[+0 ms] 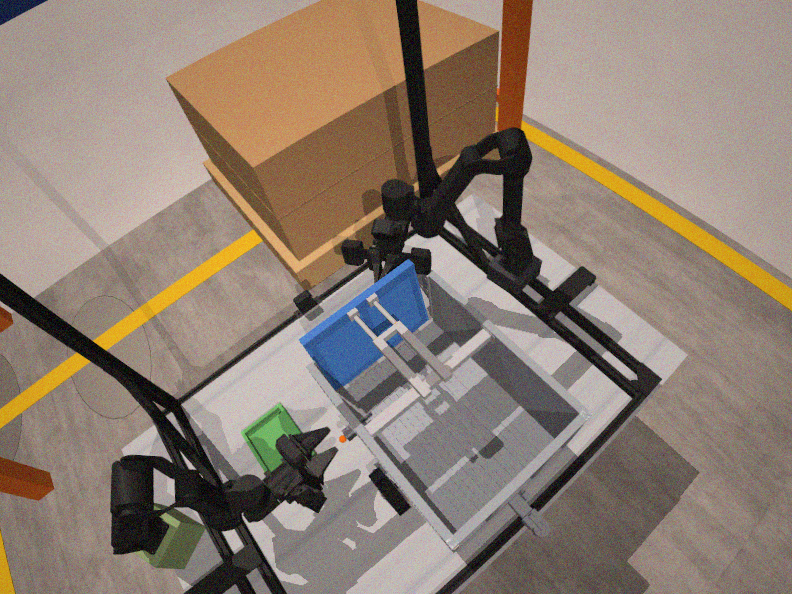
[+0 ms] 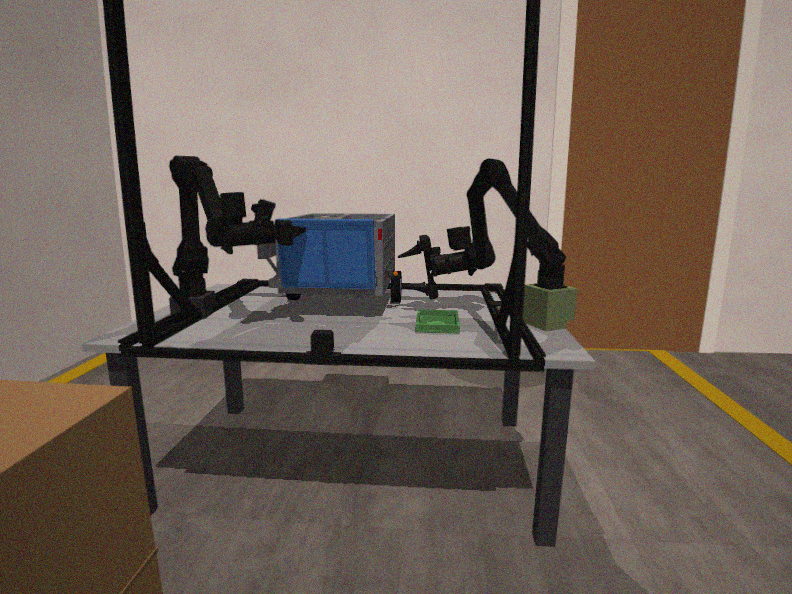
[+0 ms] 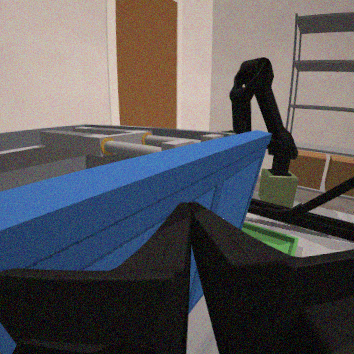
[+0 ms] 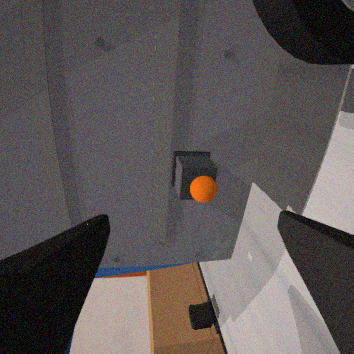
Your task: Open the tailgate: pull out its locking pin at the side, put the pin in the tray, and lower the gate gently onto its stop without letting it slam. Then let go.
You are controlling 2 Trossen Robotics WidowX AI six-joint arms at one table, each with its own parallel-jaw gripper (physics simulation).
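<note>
The blue tailgate stands upright at the end of the grey trailer box. The orange-headed locking pin sits in a dark block on the box's side. The green tray holds no pin. My left gripper is shut and empty, its tips by the gate's outer face near the upper edge; contact cannot be told. My right gripper is open and empty, its fingers apart and pointing towards the pin.
A large brown carton stands beyond the table edge. A small black block sits on that edge. An olive block is near the right arm's base. Black frame posts rise at the table's sides.
</note>
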